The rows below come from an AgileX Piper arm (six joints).
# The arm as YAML. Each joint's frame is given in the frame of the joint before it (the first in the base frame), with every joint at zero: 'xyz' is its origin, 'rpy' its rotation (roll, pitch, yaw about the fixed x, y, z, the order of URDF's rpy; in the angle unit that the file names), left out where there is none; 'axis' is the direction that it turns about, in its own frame. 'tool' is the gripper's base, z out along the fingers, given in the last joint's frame.
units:
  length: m
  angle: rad
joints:
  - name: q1
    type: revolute
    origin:
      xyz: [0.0, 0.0, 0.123]
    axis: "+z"
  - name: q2
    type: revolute
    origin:
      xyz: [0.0, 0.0, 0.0]
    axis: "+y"
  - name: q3
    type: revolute
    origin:
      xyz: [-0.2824, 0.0, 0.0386]
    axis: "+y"
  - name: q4
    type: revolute
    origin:
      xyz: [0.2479, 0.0, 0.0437]
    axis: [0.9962, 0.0, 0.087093]
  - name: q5
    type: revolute
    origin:
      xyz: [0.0, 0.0, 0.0]
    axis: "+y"
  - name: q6
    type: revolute
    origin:
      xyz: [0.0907, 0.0, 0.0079]
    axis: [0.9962, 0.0, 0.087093]
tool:
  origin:
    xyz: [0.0, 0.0, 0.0]
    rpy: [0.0, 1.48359, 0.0]
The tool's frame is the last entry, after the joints.
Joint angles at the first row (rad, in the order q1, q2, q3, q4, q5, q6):
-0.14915 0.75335 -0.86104 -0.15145 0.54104 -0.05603
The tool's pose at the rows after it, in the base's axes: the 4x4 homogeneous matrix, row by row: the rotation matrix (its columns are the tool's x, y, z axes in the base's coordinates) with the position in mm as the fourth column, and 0 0 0 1 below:
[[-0.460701, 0.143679, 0.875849, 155.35], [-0.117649, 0.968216, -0.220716, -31.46], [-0.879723, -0.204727, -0.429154, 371.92], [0, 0, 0, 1]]
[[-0.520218, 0.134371, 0.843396, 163.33], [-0.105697, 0.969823, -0.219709, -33.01], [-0.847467, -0.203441, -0.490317, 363.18], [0, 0, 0, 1]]
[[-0.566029, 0.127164, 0.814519, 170.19], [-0.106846, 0.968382, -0.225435, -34.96], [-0.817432, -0.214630, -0.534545, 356.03], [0, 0, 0, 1]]
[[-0.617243, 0.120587, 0.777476, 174.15], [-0.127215, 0.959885, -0.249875, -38.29], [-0.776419, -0.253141, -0.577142, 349.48], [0, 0, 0, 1]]
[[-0.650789, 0.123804, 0.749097, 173.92], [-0.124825, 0.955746, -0.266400, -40.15], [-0.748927, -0.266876, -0.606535, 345.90], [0, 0, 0, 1]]
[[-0.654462, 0.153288, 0.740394, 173.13], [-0.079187, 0.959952, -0.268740, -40.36], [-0.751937, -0.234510, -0.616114, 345.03], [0, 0, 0, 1]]
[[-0.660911, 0.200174, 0.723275, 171.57], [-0.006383, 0.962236, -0.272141, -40.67], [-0.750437, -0.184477, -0.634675, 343.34], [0, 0, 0, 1]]
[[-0.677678, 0.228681, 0.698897, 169.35], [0.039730, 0.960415, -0.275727, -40.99], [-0.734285, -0.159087, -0.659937, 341.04], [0, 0, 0, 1]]
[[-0.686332, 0.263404, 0.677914, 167.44], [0.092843, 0.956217, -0.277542, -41.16], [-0.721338, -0.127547, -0.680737, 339.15], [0, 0, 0, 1]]
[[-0.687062, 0.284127, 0.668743, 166.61], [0.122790, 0.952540, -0.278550, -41.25], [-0.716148, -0.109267, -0.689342, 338.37], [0, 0, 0, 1]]
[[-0.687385, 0.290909, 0.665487, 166.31], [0.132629, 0.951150, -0.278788, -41.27], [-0.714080, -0.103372, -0.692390, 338.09], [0, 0, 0, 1]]
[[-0.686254, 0.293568, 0.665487, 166.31], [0.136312, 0.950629, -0.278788, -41.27], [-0.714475, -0.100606, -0.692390, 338.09], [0, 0, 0, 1]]
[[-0.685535, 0.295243, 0.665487, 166.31], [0.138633, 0.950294, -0.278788, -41.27], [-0.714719, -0.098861, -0.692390, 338.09], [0, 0, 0, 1]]
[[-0.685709, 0.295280, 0.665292, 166.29], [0.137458, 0.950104, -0.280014, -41.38], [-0.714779, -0.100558, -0.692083, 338.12], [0, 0, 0, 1]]
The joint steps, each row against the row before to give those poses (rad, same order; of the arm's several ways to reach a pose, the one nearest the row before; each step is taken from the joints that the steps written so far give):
0.00000 0.04929 -0.00001 -0.00599 0.05577 -0.00001
0.00002 0.03860 0.00002 0.00022 0.03092 0.00003
-0.00003 0.03388 -0.00001 -0.01254 0.01963 -0.00005
-0.00002 0.02644 0.00002 -0.04126 0.03167 -0.00002
-0.00001 0.00855 0.00001 -0.02378 0.03352 0.01050
0.00003 0.00001 -0.00002 -0.00207 0.01309 0.04556
-0.00001 0.00000 0.00001 -0.00225 0.02543 0.07024
0.00006 -0.00001 0.00000 -0.00175 0.03529 0.03928
-0.00005 0.00001 -0.00001 0.00005 0.02960 0.04687
0.00003 0.00002 -0.00003 -0.00046 0.01262 0.02810
0.00001 -0.00001 0.00002 -0.00001 0.00446 0.00907
0.00000 0.00000 0.00000 0.00000 0.00000 0.00387
0.00000 0.00000 0.00000 0.00000 0.00000 0.00244
0.00001 -0.00001 0.00000 -0.00174 0.00002 0.00001

